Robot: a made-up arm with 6 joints.
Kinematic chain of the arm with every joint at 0, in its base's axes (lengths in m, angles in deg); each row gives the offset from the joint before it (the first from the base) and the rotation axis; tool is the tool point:
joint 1: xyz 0 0 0.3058 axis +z
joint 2: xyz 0 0 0 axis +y
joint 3: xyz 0 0 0.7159 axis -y
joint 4: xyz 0 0 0 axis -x
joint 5: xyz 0.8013 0 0 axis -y
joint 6: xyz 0 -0.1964 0 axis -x
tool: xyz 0 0 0
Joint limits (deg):
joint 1: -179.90..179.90
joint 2: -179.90..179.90
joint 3: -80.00..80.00
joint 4: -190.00..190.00
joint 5: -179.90..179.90
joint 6: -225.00..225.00
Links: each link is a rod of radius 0.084 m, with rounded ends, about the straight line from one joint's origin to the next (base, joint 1, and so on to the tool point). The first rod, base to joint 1, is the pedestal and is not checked.
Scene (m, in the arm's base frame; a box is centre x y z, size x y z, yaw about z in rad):
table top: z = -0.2
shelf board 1: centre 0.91 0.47 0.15 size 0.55 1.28 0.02 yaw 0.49
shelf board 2: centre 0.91 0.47 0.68 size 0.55 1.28 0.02 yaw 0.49
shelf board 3: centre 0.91 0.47 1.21 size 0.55 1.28 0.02 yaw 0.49
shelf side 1: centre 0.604 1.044 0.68 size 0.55 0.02 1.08 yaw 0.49
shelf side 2: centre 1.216 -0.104 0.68 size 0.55 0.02 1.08 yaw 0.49
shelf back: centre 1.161 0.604 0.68 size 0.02 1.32 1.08 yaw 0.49
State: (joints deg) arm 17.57 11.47 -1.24 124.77 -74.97 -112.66
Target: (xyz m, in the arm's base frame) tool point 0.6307 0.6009 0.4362
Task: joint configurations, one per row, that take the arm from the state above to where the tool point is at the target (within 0.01 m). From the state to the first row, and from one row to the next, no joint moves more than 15 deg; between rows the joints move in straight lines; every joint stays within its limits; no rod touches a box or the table.
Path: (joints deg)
1: 14.18 -1.70 -12.79 124.72 -74.97 -112.66
2: 10.79 -14.87 -24.34 124.67 -74.97 -112.66
3: 7.41 -28.04 -35.88 124.61 -74.97 -112.66
4: 17.50 -18.76 -42.57 128.48 -74.97 -112.66
5: 27.59 -9.49 -49.25 132.34 -74.97 -112.66
6: 37.68 -0.21 -55.93 136.20 -74.97 -112.66
7: 36.30 10.17 -43.60 134.13 -74.97 -112.66
8: 34.93 20.56 -31.28 132.06 -74.97 -112.66

